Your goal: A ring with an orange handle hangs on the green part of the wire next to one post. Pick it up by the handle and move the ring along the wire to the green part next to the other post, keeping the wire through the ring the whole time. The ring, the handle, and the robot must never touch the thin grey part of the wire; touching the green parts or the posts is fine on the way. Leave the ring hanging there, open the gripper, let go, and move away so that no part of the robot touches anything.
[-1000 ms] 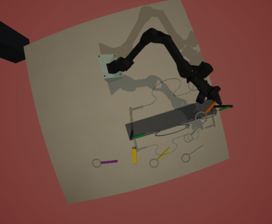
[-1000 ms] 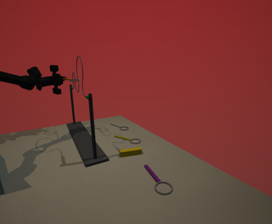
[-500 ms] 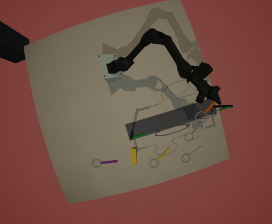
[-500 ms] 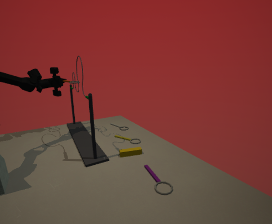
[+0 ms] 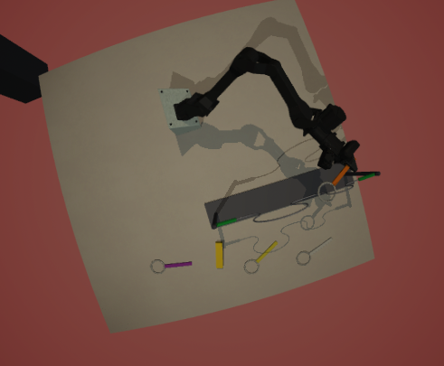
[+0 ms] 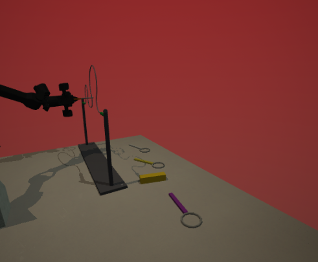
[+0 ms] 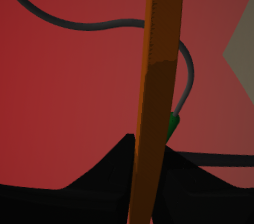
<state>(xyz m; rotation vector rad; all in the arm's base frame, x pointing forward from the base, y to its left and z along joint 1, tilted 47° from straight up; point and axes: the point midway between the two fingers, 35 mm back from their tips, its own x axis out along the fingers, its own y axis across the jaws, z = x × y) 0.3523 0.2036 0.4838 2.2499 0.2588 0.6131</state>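
Now: gripper tip 80 mm to the left of the orange-handled ring, 10 mm below it and 10 mm short of it. The rest, counted from my gripper tip: yellow-handled ring (370 mm to the right, 330 mm below, 290 mm ahead); grey-handled ring (330 mm below, 330 mm ahead, 140 mm to the right); yellow block (530 mm to the right, 320 mm below, 210 mm ahead).
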